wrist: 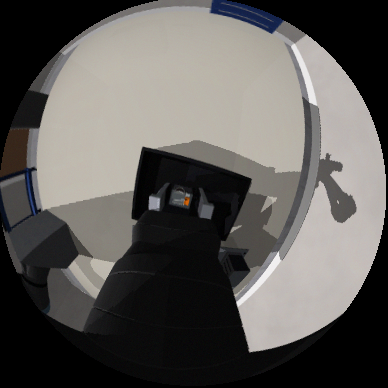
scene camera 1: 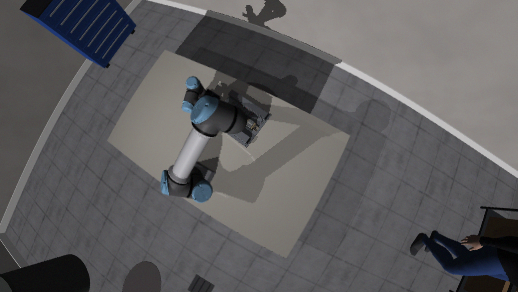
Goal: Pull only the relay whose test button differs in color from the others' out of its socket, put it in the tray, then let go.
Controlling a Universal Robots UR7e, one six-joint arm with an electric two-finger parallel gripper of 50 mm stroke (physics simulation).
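Places are measured from the arm's base along level axes (x down, y right, z back), in centimetres.
Pixels of known places: gripper, fingertip midpoint: (wrist: 182,191).
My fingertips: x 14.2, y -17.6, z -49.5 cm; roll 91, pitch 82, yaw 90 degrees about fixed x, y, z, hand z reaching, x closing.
Ahead of a thing's pixels: the offset from my fingertips to its top centre. "*": to the spot under its first point. Level surfaces: height alone.
A small relay @[dx -2.4, dy +0.3, dz +0.2 cm] (wrist: 179,194) with a clear grey body and an orange test button is in the wrist view, inside the black tray @[* dx -0.4, dy -1.4, dz +6.5 cm] (wrist: 139,182). My gripper (wrist: 182,191) (scene camera 1: 252,125) is open, with one finger on each side of the relay and gaps beside it. It is low over the tray. Whether the relay lies flat on the tray floor is hard to see. The arm hides part of the tray. The other relays and their test buttons cannot be made out in either view.
A dark slotted block @[dx -4.0, dy +29.2, dz -7.7 cm] (wrist: 236,265) is beside the tray, partly hidden by the gripper body. The pale table @[dx +2.3 cm] (scene camera 1: 300,200) surrounds the setup. A blue cabinet (scene camera 1: 87,27) stands at the upper left, and a person (scene camera 1: 465,255) is at the lower right.
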